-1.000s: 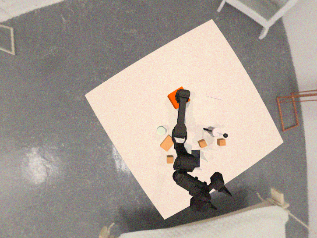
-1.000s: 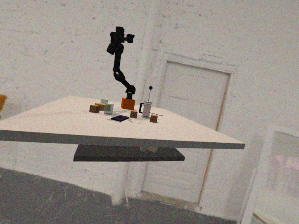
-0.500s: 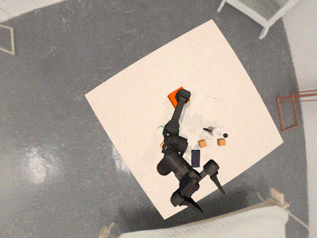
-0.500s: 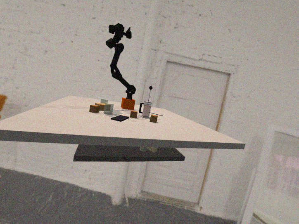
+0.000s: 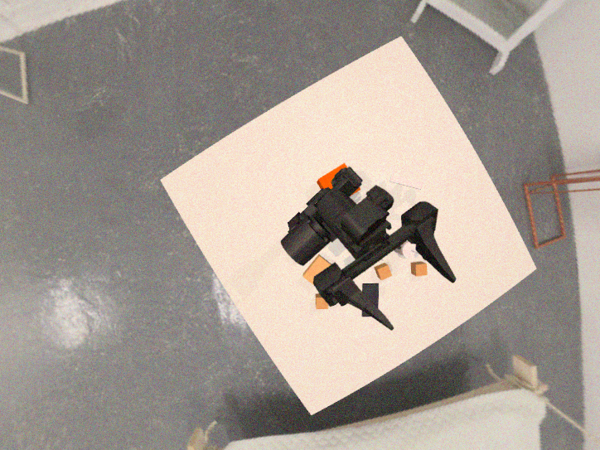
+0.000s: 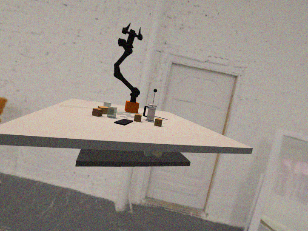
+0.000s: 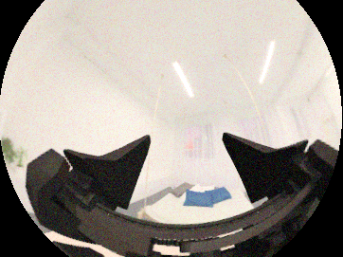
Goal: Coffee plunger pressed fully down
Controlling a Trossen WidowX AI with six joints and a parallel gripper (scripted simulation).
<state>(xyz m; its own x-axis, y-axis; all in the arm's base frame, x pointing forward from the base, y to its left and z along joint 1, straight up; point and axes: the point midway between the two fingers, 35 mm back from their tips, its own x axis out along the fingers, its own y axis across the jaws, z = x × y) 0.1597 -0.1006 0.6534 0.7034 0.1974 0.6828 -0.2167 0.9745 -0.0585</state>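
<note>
My gripper tip is 66 cm above the coffee press, 24 cm to the right of it and 14 cm short of it. Round my gripper tip: dark flat slab: 78 cm below, 33 cm ahead, 5 cm to the left.
</note>
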